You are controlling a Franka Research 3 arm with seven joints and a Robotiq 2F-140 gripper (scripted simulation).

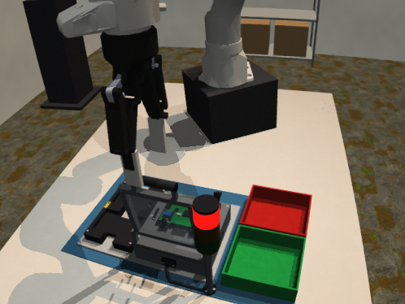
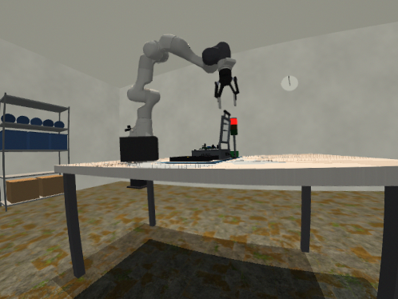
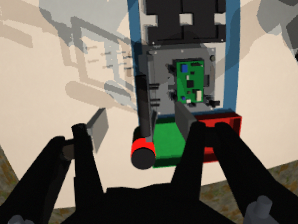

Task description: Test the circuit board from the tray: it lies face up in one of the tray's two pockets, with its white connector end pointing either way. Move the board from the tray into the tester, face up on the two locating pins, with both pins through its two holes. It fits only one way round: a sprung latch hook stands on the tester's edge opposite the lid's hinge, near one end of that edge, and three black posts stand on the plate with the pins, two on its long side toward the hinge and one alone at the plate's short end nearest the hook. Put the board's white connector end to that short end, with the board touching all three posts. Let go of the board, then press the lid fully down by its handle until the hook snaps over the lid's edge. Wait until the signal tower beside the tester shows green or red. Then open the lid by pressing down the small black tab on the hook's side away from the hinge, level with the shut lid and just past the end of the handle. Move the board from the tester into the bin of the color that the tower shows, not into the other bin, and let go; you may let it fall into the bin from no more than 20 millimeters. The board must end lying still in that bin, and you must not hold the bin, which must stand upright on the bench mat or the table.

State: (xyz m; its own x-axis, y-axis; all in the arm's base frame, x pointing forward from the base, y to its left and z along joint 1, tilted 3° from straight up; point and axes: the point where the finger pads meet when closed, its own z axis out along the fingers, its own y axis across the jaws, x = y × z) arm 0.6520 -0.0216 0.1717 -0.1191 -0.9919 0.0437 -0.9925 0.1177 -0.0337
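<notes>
The green circuit board is 260 mm below my hand, 130 mm behind it and 20 mm to the left of it. Also, from my hand: green bin (320 mm below, 210 mm to the left, 60 mm behind); tester plate (260 mm below, 120 mm behind, 20 mm to the left); clear lid (150 mm below, 20 mm behind).
</notes>
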